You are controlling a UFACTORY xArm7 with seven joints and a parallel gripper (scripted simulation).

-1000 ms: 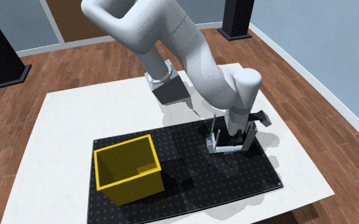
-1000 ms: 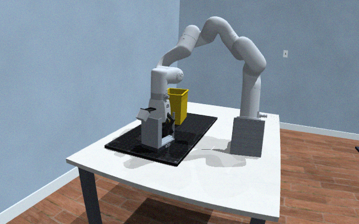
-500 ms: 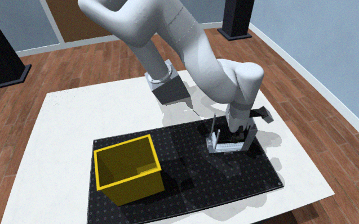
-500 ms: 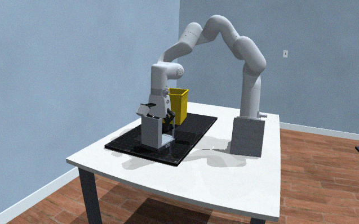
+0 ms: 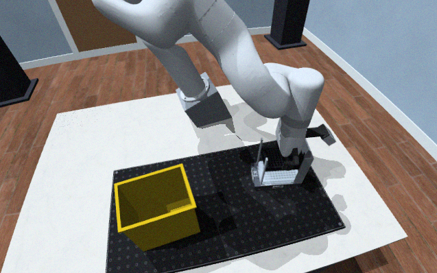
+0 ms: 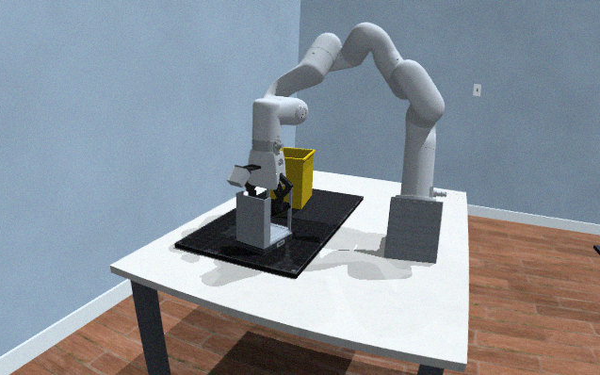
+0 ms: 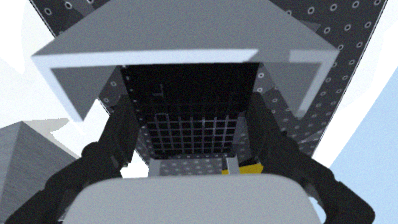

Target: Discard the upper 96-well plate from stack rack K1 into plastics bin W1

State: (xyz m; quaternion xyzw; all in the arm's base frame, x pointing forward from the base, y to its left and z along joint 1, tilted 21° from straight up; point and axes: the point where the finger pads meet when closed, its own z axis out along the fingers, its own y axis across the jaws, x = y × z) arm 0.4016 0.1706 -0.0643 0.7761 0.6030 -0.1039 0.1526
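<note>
The tall grey back wall lies 6 cm to the left of my hand, 3 cm below it and 2 cm ahead of it. Also, from my hand: thin post: 5 cm to the right, 5 cm behind, 3 cm below; then black 96-well plate: 1 cm below; then white 96-well plate: 9 cm below.
</note>
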